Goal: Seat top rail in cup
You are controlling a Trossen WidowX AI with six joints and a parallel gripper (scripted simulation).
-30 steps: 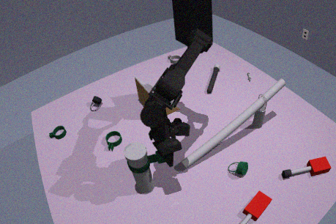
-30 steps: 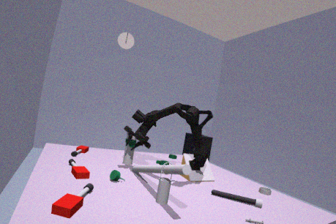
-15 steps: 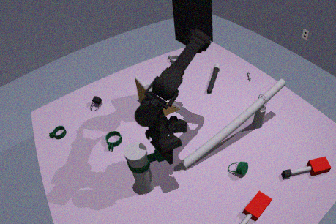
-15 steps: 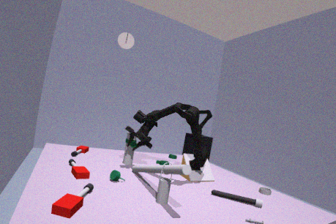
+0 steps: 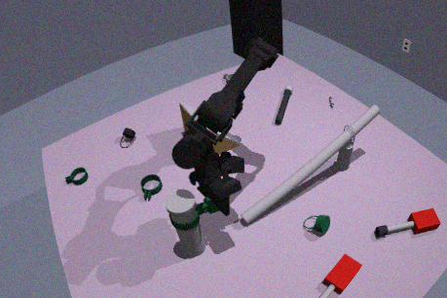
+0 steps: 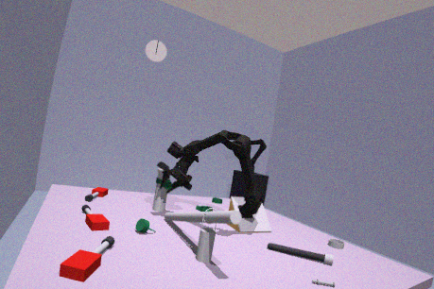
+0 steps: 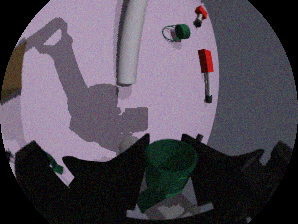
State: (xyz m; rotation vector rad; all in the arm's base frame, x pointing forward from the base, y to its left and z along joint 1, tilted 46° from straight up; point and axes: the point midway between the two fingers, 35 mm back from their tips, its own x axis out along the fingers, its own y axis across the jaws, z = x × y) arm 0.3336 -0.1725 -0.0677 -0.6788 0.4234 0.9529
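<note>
Right now the green rail-end cup is 30 mm above my gripper tip, 20 mm to the right of it and 20 mm behind it. Round my gripper tip: black cap 560 mm behind, 100 mm to the right, 100 mm below; then short grey post 450 mm to the left, 10 mm below.
</note>
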